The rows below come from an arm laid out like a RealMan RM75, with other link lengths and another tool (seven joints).
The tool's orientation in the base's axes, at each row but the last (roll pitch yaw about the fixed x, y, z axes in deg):
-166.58 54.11 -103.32
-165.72 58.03 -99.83
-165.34 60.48 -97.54
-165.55 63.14 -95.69
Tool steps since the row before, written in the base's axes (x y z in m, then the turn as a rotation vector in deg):
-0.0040 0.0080 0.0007 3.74 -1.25 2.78
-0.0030 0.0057 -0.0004 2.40 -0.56 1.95
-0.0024 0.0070 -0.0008 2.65 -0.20 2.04
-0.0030 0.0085 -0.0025 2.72 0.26 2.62
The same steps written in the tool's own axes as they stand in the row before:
-0.0046 0.0068 0.0037 -2.04 -4.27 -0.95
-0.0024 0.0049 0.0034 -1.58 -2.67 -0.51
-0.0026 0.0047 0.0051 -1.85 -2.79 -0.18
-0.0015 0.0058 0.0072 -2.58 -2.77 -0.02

